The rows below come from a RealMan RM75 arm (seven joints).
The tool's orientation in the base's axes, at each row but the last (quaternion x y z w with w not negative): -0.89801 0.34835 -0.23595 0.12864; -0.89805 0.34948 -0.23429 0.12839; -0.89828 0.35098 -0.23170 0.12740; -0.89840 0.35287 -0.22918 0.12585; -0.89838 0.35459 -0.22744 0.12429; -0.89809 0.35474 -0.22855 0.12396; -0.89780 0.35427 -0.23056 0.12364; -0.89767 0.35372 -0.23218 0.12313; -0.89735 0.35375 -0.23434 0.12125
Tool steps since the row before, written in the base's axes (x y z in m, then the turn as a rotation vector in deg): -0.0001 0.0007 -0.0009 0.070 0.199 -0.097; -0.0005 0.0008 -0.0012 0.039 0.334 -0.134; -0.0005 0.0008 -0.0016 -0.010 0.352 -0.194; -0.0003 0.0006 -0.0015 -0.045 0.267 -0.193; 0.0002 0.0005 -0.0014 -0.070 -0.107 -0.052; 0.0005 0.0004 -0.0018 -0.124 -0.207 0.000; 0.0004 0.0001 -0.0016 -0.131 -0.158 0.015; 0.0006 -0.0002 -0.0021 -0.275 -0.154 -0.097; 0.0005 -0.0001 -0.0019 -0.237 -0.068 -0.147
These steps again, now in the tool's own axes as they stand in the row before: -0.0008 -0.0001 0.0008 -0.124 -0.145 0.132; -0.0013 0.0002 0.0008 -0.249 -0.211 0.157; -0.0014 0.0003 0.0012 -0.313 -0.172 0.185; -0.0011 0.0003 0.0012 -0.276 -0.091 0.161; -0.0007 0.0001 0.0013 0.012 0.137 0.004; -0.0005 0.0001 0.0018 0.064 0.221 -0.074; -0.0003 0.0003 0.0016 0.030 0.184 -0.088; -0.0002 0.0006 0.0021 -0.102 0.307 -0.064; -0.0002 0.0005 0.0019 -0.154 0.242 0.003
